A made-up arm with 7 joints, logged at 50 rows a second.
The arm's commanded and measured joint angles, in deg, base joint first. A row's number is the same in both.
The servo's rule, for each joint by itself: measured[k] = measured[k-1] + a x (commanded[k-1-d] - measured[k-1]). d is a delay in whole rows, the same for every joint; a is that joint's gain. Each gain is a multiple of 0.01, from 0.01 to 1. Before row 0 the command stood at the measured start. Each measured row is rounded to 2 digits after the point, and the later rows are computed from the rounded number. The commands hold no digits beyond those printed.
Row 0, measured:
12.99 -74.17 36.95 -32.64 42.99 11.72 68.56
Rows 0 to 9, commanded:
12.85 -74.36 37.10 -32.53 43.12 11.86 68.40
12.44 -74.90 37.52 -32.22 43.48 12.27 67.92
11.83 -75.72 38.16 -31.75 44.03 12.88 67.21
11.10 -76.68 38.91 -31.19 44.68 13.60 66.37
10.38 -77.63 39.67 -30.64 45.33 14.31 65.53
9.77 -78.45 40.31 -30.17 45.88 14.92 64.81
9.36 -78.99 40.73 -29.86 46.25 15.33 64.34
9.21 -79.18 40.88 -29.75 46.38 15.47 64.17
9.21 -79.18 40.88 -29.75 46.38 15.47 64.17
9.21 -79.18 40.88 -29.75 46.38 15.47 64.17
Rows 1 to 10, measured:
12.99 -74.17 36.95 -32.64 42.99 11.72 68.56
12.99 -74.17 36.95 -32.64 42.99 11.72 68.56
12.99 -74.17 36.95 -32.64 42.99 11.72 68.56
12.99 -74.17 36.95 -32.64 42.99 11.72 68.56
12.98 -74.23 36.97 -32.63 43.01 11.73 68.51
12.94 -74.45 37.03 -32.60 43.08 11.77 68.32
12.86 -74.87 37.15 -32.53 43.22 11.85 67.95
12.74 -75.47 37.34 -32.42 43.44 11.97 67.43
12.57 -76.18 37.60 -32.28 43.72 12.13 66.80
12.37 -76.93 37.90 -32.11 44.04 12.33 66.14
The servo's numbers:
d 4
a 0.07 0.33 0.11 0.08 0.15 0.07 0.33

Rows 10 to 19, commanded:
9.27 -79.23 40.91 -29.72 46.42 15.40 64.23
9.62 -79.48 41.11 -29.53 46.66 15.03 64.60
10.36 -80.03 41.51 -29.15 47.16 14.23 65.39
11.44 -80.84 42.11 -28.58 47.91 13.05 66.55
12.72 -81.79 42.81 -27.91 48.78 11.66 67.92
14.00 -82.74 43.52 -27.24 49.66 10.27 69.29
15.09 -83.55 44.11 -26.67 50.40 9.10 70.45
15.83 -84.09 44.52 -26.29 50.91 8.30 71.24
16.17 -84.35 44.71 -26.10 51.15 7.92 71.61
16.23 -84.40 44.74 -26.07 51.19 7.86 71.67
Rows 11 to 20, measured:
12.16 -77.61 38.21 -31.93 44.37 12.54 65.55
11.95 -78.13 38.50 -31.76 44.67 12.75 65.09
11.76 -78.48 38.76 -31.60 44.93 12.94 64.79
11.58 -78.71 38.99 -31.45 45.15 13.12 64.59
11.42 -78.88 39.20 -31.31 45.34 13.28 64.47
11.29 -79.08 39.41 -31.17 45.54 13.40 64.51
11.22 -79.39 39.64 -31.01 45.78 13.46 64.80
11.24 -79.87 39.91 -30.82 46.10 13.43 65.38
11.34 -80.50 40.23 -30.59 46.50 13.31 66.22
11.53 -81.24 40.59 -30.32 46.97 13.10 67.23

